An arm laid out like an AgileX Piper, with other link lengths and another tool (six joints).
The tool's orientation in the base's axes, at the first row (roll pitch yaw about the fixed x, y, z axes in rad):
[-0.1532, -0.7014, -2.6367]
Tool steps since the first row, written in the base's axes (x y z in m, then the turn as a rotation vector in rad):
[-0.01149, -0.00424, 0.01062, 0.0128, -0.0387, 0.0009]
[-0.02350, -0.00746, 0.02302, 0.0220, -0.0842, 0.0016]
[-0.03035, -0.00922, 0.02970, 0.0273, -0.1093, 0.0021]
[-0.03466, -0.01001, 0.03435, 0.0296, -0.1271, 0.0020]
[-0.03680, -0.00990, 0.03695, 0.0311, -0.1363, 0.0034]
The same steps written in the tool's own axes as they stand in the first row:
[0.01610, -0.00187, 0.00001, 0.0063, 0.0402, 0.0020]
[0.03332, -0.00508, 0.00122, 0.0174, 0.0853, 0.0004]
[0.04286, -0.00694, 0.00163, 0.0235, 0.1102, -0.0003]
[0.04904, -0.00845, 0.00228, 0.0285, 0.1274, -0.0020]
[0.05211, -0.00969, 0.00291, 0.0318, 0.1362, -0.0016]

